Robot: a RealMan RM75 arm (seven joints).
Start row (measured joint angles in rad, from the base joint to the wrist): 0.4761, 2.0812, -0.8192, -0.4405, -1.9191, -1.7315, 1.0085
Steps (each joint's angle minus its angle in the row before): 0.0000, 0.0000, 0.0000, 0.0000, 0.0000, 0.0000, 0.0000; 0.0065, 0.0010, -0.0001, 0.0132, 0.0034, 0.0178, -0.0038; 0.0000, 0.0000, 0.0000, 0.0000, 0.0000, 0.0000, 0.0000; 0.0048, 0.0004, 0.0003, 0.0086, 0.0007, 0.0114, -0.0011; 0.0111, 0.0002, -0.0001, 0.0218, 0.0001, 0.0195, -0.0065; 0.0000, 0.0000, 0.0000, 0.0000, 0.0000, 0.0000, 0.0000; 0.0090, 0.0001, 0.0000, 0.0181, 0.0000, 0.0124, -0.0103; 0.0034, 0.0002, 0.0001, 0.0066, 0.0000, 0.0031, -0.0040; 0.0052, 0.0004, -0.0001, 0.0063, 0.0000, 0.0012, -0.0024; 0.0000, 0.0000, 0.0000, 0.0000, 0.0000, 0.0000, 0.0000; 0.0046, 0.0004, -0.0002, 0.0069, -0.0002, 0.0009, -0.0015; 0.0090, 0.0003, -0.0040, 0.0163, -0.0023, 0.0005, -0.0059; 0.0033, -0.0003, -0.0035, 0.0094, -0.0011, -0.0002, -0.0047; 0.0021, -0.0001, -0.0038, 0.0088, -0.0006, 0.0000, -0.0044
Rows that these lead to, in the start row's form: 0.4761, 2.0812, -0.8192, -0.4405, -1.9191, -1.7315, 1.0085; 0.4826, 2.0822, -0.8193, -0.4273, -1.9157, -1.7137, 1.0047; 0.4826, 2.0822, -0.8193, -0.4273, -1.9157, -1.7137, 1.0047; 0.4874, 2.0826, -0.8190, -0.4187, -1.9150, -1.7023, 1.0036; 0.4985, 2.0828, -0.8191, -0.3969, -1.9149, -1.6828, 0.9971; 0.4985, 2.0828, -0.8191, -0.3969, -1.9149, -1.6828, 0.9971; 0.5075, 2.0829, -0.8191, -0.3788, -1.9149, -1.6704, 0.9868; 0.5109, 2.0831, -0.8190, -0.3722, -1.9149, -1.6673, 0.9828; 0.5161, 2.0835, -0.8191, -0.3659, -1.9149, -1.6661, 0.9804; 0.5161, 2.0835, -0.8191, -0.3659, -1.9149, -1.6661, 0.9804; 0.5207, 2.0839, -0.8193, -0.3590, -1.9151, -1.6652, 0.9789; 0.5297, 2.0842, -0.8233, -0.3427, -1.9174, -1.6647, 0.9730; 0.5330, 2.0839, -0.8268, -0.3333, -1.9185, -1.6649, 0.9683; 0.5351, 2.0838, -0.8306, -0.3245, -1.9191, -1.6649, 0.9639
